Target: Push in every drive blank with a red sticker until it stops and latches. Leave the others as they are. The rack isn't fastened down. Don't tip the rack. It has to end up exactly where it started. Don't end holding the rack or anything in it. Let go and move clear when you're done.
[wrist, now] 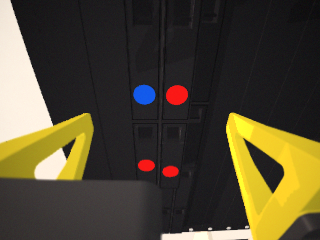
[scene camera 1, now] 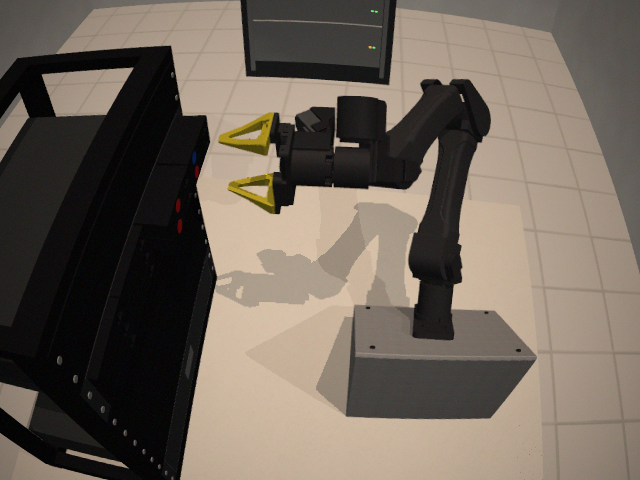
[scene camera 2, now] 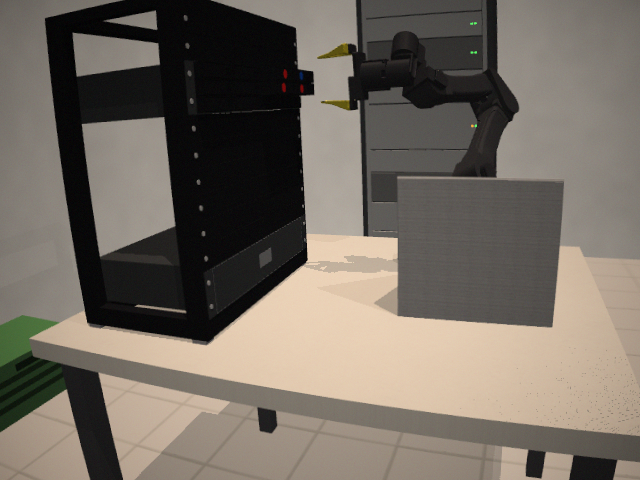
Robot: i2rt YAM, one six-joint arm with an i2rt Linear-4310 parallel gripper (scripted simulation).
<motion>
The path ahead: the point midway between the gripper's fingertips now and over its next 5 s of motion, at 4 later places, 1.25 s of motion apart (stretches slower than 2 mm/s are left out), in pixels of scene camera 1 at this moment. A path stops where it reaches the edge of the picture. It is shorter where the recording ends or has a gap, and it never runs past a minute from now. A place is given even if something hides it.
My gripper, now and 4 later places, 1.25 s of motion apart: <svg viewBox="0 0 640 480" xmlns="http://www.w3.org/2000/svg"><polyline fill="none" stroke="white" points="223,163 206,216 187,216 172,215 164,214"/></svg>
</motion>
